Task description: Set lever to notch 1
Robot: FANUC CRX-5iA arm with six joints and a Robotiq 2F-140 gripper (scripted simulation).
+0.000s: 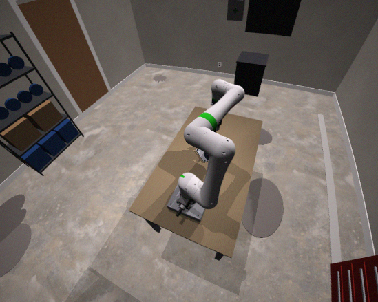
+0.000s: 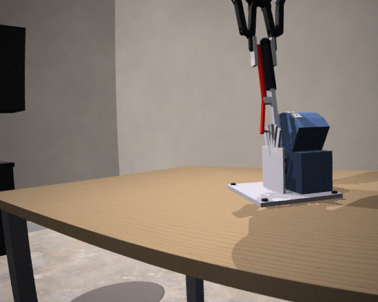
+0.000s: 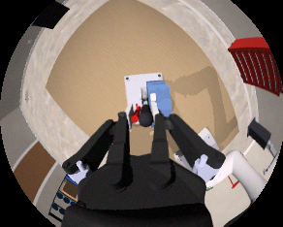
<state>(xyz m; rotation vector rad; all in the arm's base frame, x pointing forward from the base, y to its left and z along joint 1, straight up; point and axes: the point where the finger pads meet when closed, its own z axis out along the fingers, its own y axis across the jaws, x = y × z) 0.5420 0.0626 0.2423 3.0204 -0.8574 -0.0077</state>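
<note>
Right now my hand is 11 cm above the red bar, 3 cm to the right of it and 1 cm past it.
</note>
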